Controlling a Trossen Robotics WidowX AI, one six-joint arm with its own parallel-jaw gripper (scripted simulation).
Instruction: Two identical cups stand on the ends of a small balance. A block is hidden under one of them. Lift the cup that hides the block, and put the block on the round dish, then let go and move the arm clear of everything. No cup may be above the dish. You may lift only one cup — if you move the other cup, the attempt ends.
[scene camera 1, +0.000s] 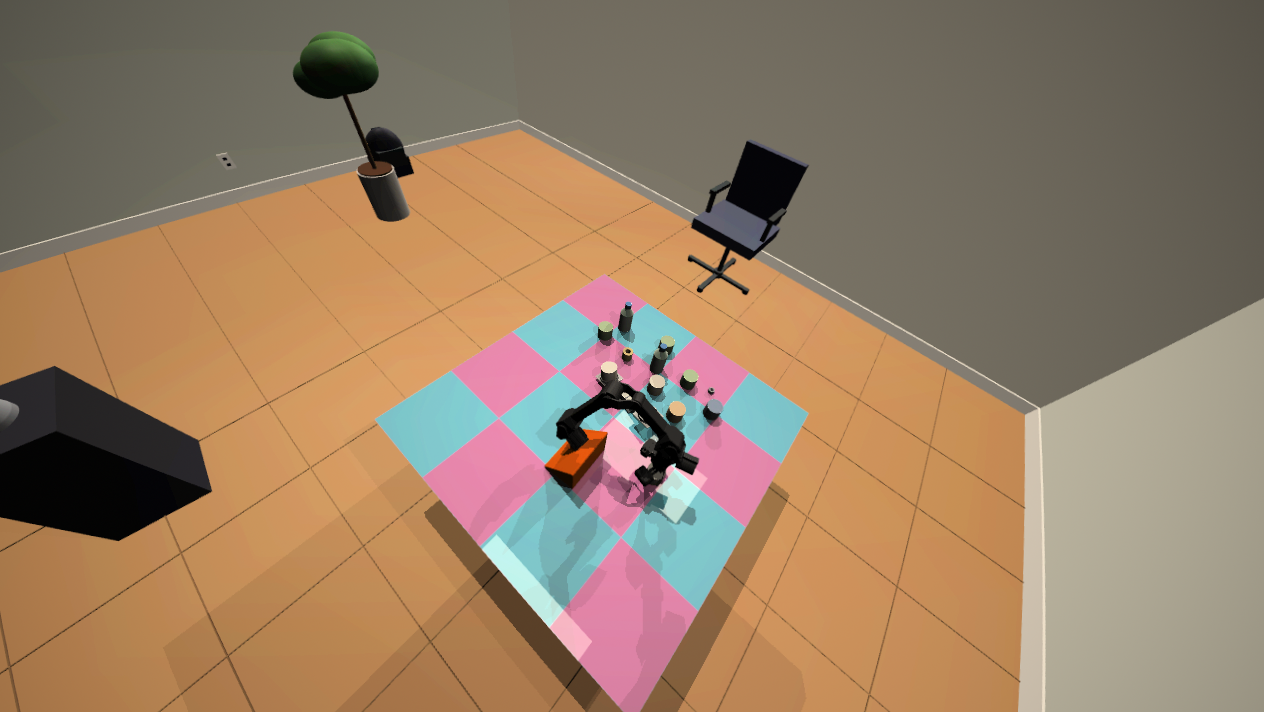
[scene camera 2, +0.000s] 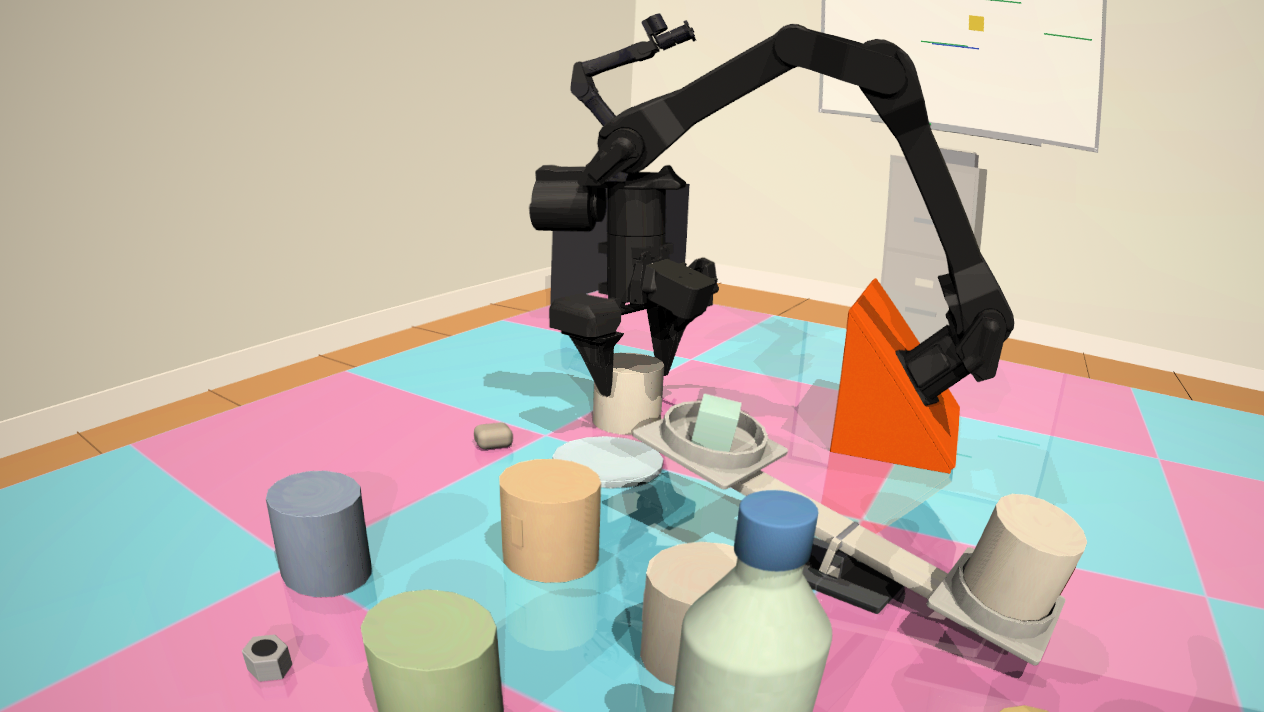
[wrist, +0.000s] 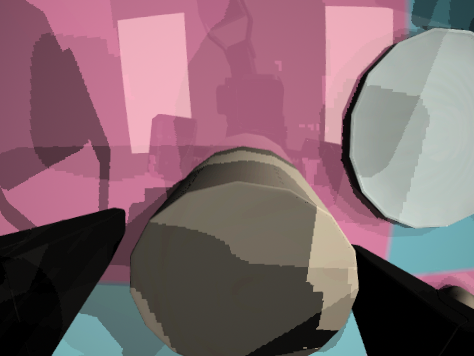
Labels:
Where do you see a pebble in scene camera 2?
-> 492, 435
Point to my gripper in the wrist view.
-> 236, 239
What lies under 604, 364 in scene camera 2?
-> My gripper.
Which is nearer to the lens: the pale green block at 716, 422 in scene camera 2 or the grey cylinder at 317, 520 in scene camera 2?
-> The grey cylinder.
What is my gripper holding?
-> Nothing.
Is my gripper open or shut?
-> Open.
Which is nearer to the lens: the blue-capped bottle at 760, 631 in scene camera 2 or the tan cylinder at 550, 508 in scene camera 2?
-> The blue-capped bottle.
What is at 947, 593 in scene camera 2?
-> A balance beam.

